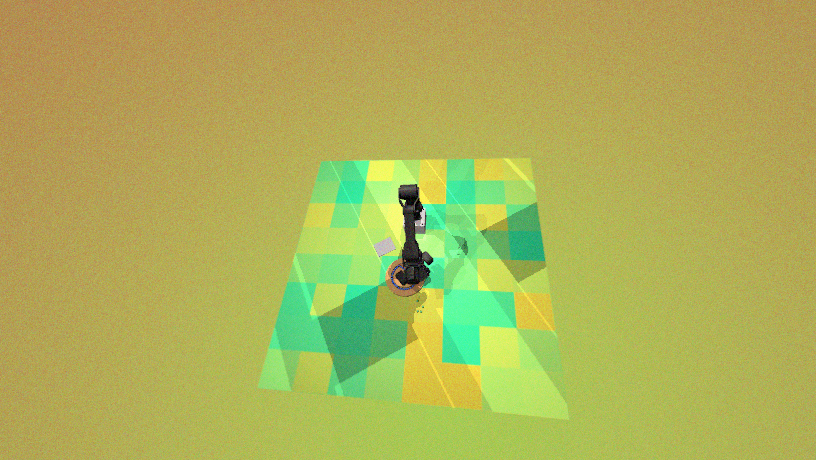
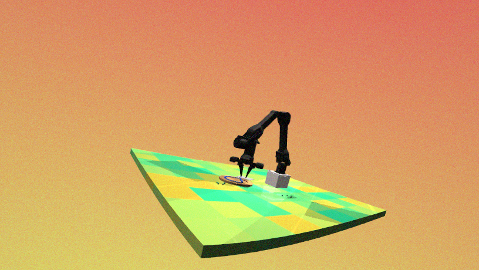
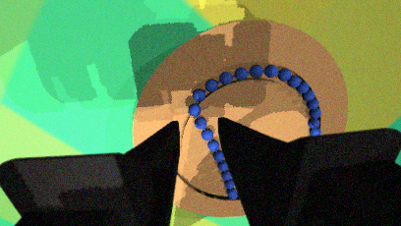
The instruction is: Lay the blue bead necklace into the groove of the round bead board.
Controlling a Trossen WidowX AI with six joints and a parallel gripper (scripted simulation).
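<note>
The round bead board is 60 mm to the right of my gripper tip and 30 mm below it. From my gripper tip the other things lie so: flat grey piece 180 mm behind, 160 mm to the right, 40 mm below.
</note>
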